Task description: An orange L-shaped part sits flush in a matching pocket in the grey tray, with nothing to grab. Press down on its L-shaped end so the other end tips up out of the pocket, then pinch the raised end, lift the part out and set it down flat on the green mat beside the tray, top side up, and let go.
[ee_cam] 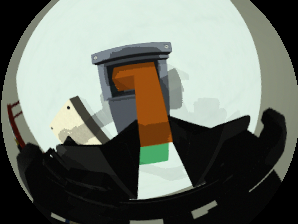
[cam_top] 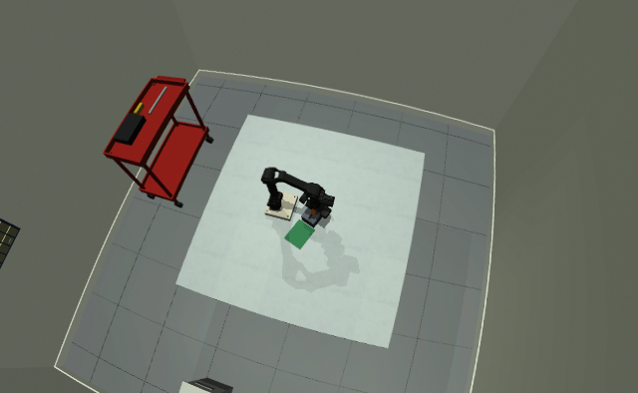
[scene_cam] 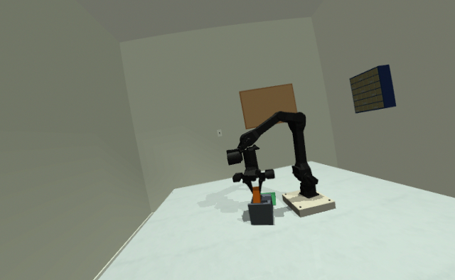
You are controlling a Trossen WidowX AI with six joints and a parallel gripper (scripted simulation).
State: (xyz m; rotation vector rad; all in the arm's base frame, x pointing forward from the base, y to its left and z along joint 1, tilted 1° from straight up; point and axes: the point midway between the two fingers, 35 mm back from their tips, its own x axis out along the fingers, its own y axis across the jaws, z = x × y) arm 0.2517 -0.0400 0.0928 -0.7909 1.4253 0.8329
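My gripper tip is 8 cm past the green mat, 12 cm to the left of it and 11 cm above it. From my gripper tip the other things lie so: orange L-shaped part (4 cm to the left, 3 cm below).
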